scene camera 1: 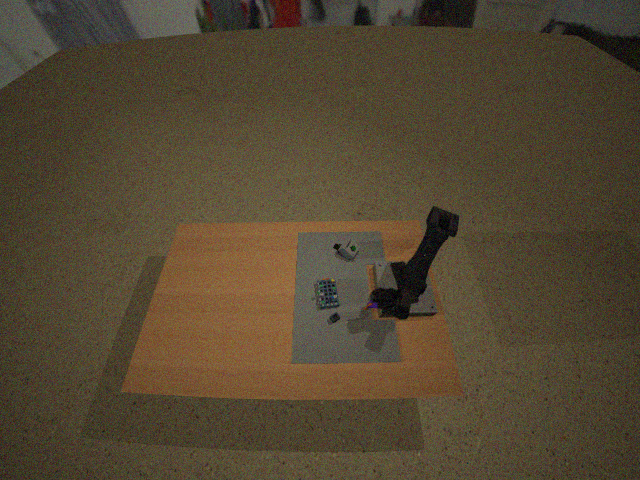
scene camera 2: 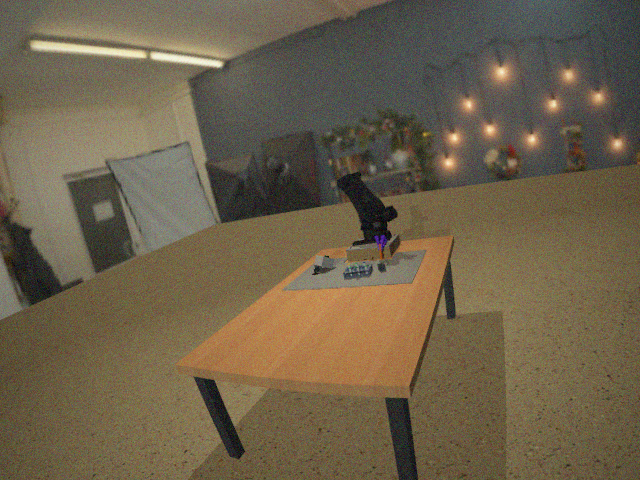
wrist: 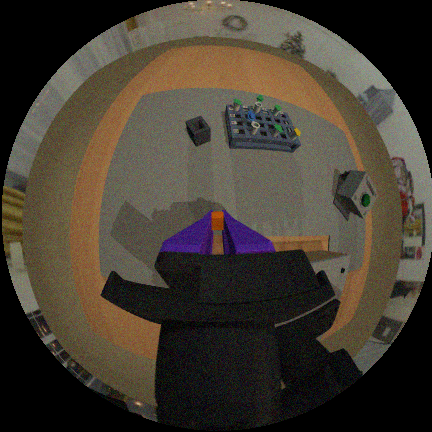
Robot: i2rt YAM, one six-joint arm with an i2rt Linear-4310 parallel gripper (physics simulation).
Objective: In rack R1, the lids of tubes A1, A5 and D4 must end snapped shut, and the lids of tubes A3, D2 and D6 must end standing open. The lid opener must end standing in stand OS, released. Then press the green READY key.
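Places are measured from the arm's base along level axes (x back, y left, z down), in centimetres.
Pixels of known places: gripper, between the fingertips: (scene camera 1: 367, 306) (scene camera 2: 380, 251) (wrist: 217, 214); arm's base, origin of its link: (scene camera 2: 370, 242) (wrist: 284, 337).
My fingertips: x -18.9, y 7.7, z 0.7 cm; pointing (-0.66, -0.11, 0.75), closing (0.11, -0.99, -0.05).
For each thing: its middle in the pictures, then the offset to it from my fingertips. Level surfaces: height alone.
- lid opener, middle of its body: (wrist: 217, 217) dx +0.3, dy +0.0, dz +0.5 cm
- grey mat, height of its surface: dz +5.4 cm
- Rack R1, middle of its body: (wrist: 265, 120) (scene camera 1: 326, 291) (scene camera 2: 356, 269) dx -16.2, dy -10.6, dz +2.6 cm
- orange table, height of its surface: dz +5.7 cm
My gripper (wrist: 217, 214) (scene camera 1: 371, 305) (scene camera 2: 380, 244) has purple fingers and is shut on the lid opener (wrist: 217, 220), a thin stick with an orange tip. It hangs above the grey mat (wrist: 160, 169) (scene camera 1: 318, 343), well short of the rack. Rack R1 (wrist: 261, 127) (scene camera 1: 327, 293) (scene camera 2: 358, 270) is a blue block holding tubes with green, blue and yellow lids; some lids stand up, but which ones is too small to tell. Stand OS (wrist: 198, 130) (scene camera 1: 334, 317) is a small dark open box left of the rack in the wrist view, with nothing in it. The grey box with the green READY key (wrist: 365, 200) (scene camera 1: 352, 248) stands at the right.
The arm's grey base plate (scene camera 1: 431, 301) (wrist: 330, 261) lies just behind the gripper on the orange table (scene camera 1: 223, 305) (scene camera 2: 328, 333). The arm's shadow falls on the mat below the gripper.
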